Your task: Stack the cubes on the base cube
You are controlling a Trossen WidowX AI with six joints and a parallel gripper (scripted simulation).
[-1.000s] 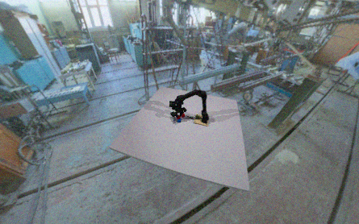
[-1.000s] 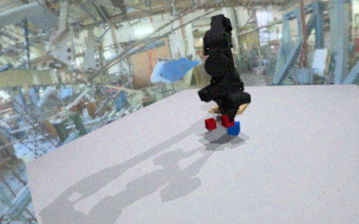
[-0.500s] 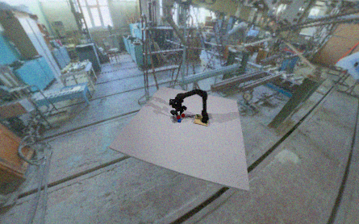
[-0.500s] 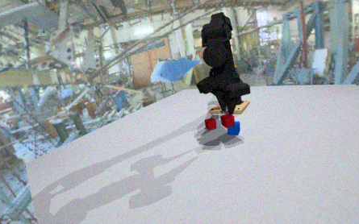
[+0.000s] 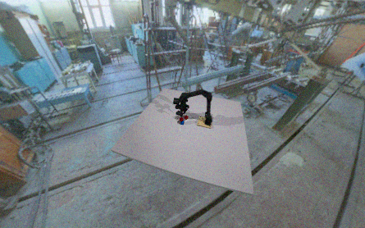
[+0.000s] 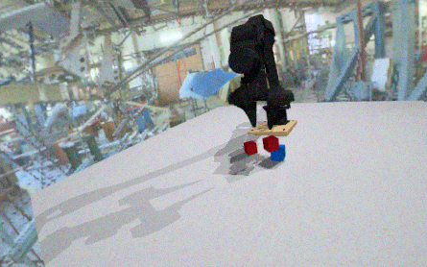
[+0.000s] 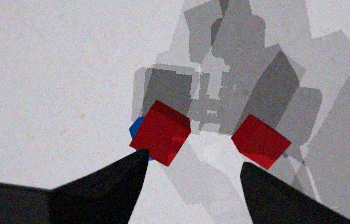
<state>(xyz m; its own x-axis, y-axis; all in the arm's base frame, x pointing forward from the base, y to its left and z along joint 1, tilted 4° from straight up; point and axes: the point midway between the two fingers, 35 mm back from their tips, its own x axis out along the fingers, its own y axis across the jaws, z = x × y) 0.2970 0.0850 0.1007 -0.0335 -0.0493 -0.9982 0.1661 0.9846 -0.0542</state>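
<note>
Right now the blue base cube is 8 cm below my gripper tip, 4 cm to the left of it and 1 cm behind it.
</note>
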